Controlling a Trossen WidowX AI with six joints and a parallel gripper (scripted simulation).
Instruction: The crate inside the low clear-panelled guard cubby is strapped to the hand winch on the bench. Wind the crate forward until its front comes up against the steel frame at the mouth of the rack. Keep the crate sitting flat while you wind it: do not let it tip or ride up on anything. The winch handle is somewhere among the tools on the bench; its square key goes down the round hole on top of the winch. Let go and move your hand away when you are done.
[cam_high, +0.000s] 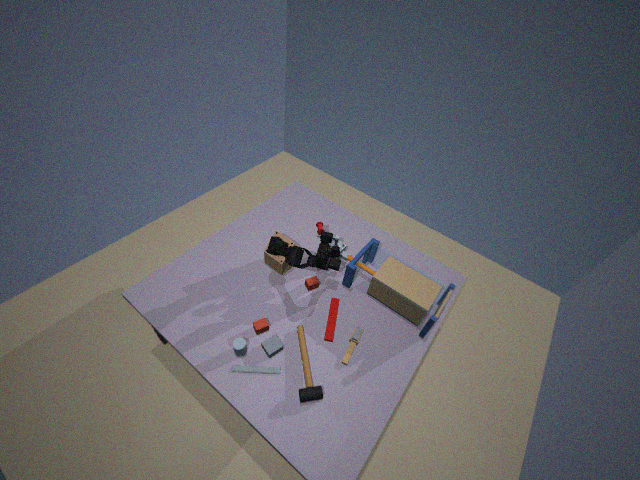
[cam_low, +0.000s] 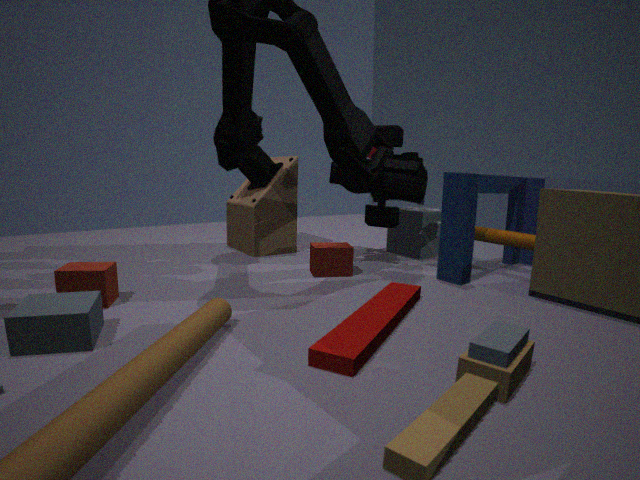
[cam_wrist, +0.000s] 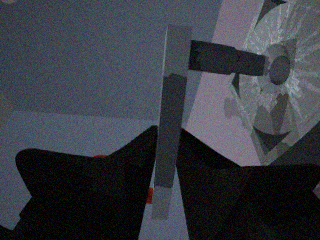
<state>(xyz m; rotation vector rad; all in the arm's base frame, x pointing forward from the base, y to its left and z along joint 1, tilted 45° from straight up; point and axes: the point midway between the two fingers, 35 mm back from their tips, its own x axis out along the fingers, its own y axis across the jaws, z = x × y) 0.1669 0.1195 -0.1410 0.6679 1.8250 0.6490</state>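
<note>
Now: gripper tip 4 cm below the red knob, 4 cm past it and 3 cm to the left of it. Round my gripper tip: blue front frame 21 cm ahead, 4 cm below, 1 cm to the right; then grey winch 12 cm below, 4 cm ahead; then winch handle 1 cm to the right, 1 cm behind, 1 cm above.
</note>
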